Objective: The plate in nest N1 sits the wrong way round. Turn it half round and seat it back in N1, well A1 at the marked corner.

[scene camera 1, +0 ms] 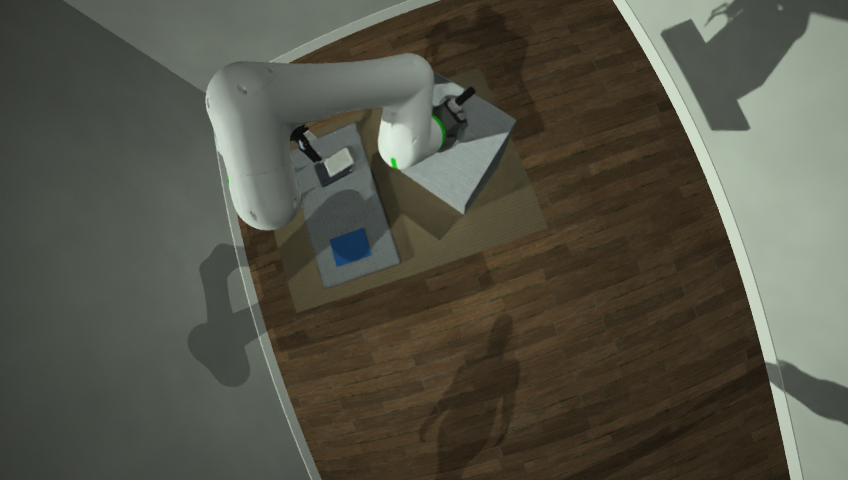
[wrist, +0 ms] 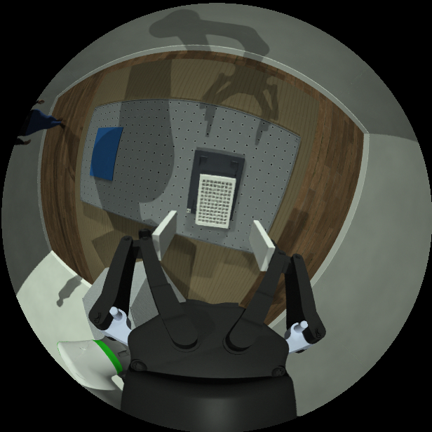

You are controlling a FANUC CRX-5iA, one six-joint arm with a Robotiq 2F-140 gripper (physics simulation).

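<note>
The white plate point(scene camera 1: 339, 161) point(wrist: 216, 201) with its grid of wells lies over the dark nest point(scene camera 1: 326, 177) point(wrist: 218, 159) on the grey perforated board point(scene camera 1: 357, 208) point(wrist: 272, 160). In the wrist view the plate covers the nest's lower part, and the nest's upper part with two corner pieces shows. I cannot tell whether the plate is fully seated, or which corner is well A1. A small pale mark point(wrist: 188, 210) is at the nest's lower left corner. My gripper point(scene camera 1: 314, 148) point(wrist: 213, 225) is open and empty, back from the plate, its two pale pads wide apart.
A blue rectangle point(scene camera 1: 351, 246) point(wrist: 106, 154) lies on the board's other end. A grey block point(scene camera 1: 467, 157) point(wrist: 145, 295) stands beside the board, with a second gripper-like device point(scene camera 1: 454, 115) above it. A person point(wrist: 42, 123) is at the wrist view's left edge.
</note>
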